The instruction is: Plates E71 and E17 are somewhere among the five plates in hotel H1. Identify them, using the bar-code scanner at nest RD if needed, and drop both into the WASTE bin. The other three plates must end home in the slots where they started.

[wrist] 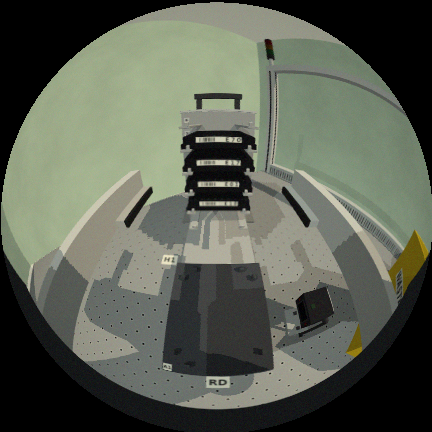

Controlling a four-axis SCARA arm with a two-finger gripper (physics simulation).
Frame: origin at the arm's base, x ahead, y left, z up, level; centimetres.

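Seen in the pictures: gripper, fingertip midpoint: [216,176].
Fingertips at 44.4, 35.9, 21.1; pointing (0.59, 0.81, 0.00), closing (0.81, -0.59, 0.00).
Note:
Offsets run from my fingertips to a thing's middle, as dx, dy, dz. "spot": to the spot under its first point.
Hotel H1 @[spot: +11.7, +15.4, +4.6] [218,119] stands ahead with four black plates stacked in it. The top plate @[+7.8, +10.3, +1.7] [218,140] reads E70. Plate E17 @[+7.8, +10.3, -1.1] [218,163] is second from the top. The third plate @[+7.8, +10.3, -3.9] [218,184] seems to read E01, but its last digit is blurred. The lowest plate's label @[spot: +4.1, +5.2, -6.6] [218,204] starts with E1; its end is unclear. My gripper [216,176] is open and empty, its fingers wide apart on either side of the view, short of the hotel. The yellow WASTE bin [411,265] shows in part at the right edge. Plate E71 does not show.
The dark flat nest RD @[-3.2, -4.6, -16.3] [227,315] lies below and in front of the hotel, with no plate on it. The small black bar-code scanner @[+6.0, -12.9, -15.7] [315,306] stands to its right. A framed guard panel [272,115] and a signal light @[spot: +56.4, +33.4, +53.6] [269,49] stand behind at the right.

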